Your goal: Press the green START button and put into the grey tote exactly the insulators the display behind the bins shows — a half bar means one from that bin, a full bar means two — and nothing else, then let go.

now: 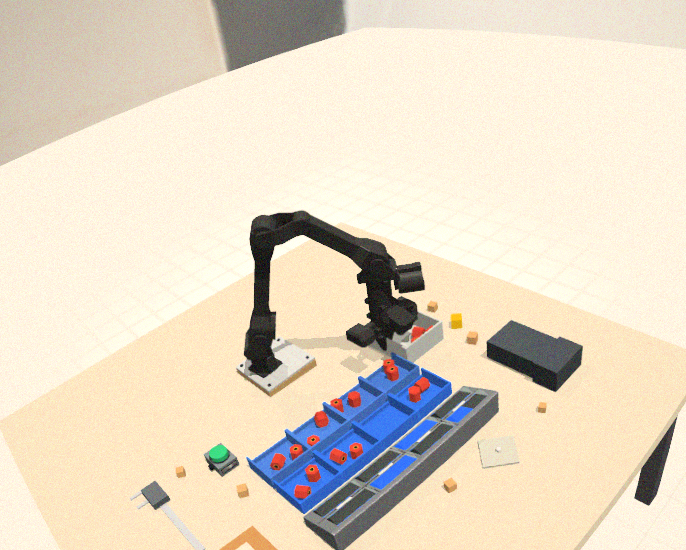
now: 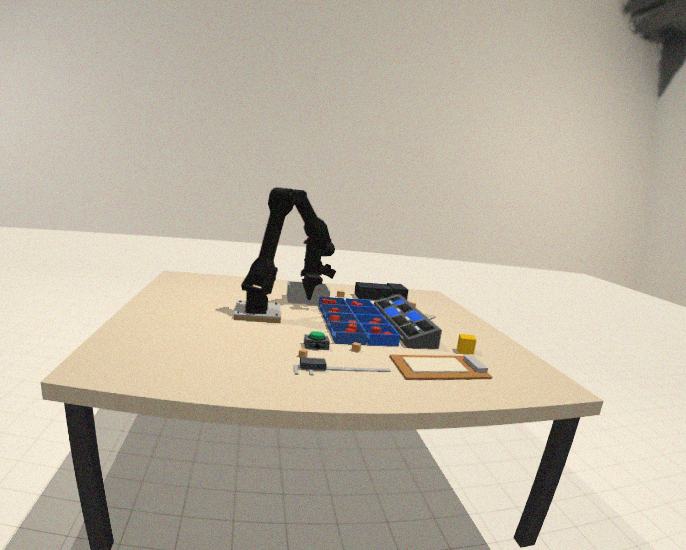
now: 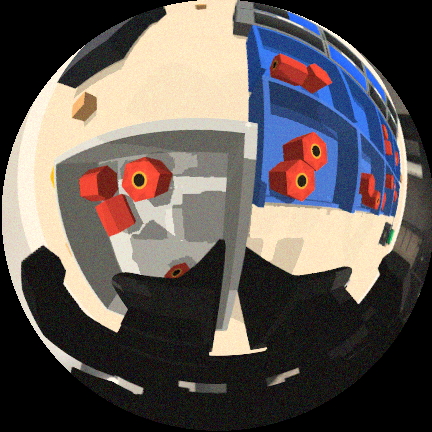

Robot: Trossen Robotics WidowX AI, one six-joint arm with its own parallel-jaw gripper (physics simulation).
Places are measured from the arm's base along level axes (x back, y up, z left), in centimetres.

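Pixels of known places: gripper, fingertip midpoint: (image 1: 385, 349) (image 2: 308, 299) (image 3: 226, 244); arm's base, origin of the base link: (image 1: 265, 366) (image 2: 255, 310).
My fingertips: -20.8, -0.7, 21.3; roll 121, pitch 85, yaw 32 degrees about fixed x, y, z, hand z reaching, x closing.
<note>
For each thing: its top centre in the pictures, then the offset to it from my fingertips, as dx, dy, dz. Level surfaces: height alone.
- grey tote, middle of its top: (image 3: 127, 271) (image 1: 401, 324) (image 2: 308, 285) -0.5, +3.8, +6.3
- insulator, middle of its top: (image 3: 180, 291) +3.9, +1.5, +4.2
- green START button, middle of its top: (image 1: 217, 450) (image 2: 317, 332) (image 3: 391, 237) +5.9, +2.5, -47.6
- dark block-shaped object, middle of its top: (image 1: 533, 343) (image 2: 381, 285) -32.3, +4.0, +15.1
- yellow cube, middle of its top: (image 1: 456, 316) -8.3, +1.1, +18.1
- caliper, middle of its top: (image 1: 164, 515) (image 2: 344, 364) +2.7, +0.4, -65.5
- orange-framed board, its level: dy -1.4
- pale plate, middle of its top: (image 1: 498, 450) -40.1, -1.0, -12.6
My gripper (image 1: 382, 342) (image 2: 309, 296) (image 3: 226, 244) points down at the grey tote (image 1: 422, 345) (image 2: 298, 292) (image 3: 237, 200). Its fingers are shut on the tote's side wall, one finger inside and one outside. Three red insulators (image 3: 156, 175) (image 3: 93, 185) (image 3: 116, 215) lie together at the tote's far left, and another insulator (image 3: 176, 270) is partly hidden by the inner finger. The blue bins (image 1: 384, 422) (image 2: 349, 338) (image 3: 327, 187) hold more red insulators. The display (image 1: 403, 478) (image 2: 424, 339) (image 3: 245, 22) shows blue bars of different lengths. The green START button (image 1: 218, 453) (image 2: 316, 335) (image 3: 391, 236) stands by the bins' near end.
A dark block-shaped object (image 1: 532, 352) (image 2: 380, 289) stands beyond the display. Small wooden cubes (image 1: 472, 337) (image 3: 84, 106) and a yellow cube (image 1: 456, 320) lie near the tote. A caliper (image 1: 155, 495) (image 2: 313, 363), an orange-framed board (image 2: 397, 368) and a pale plate (image 1: 489, 455) lie on the table.
</note>
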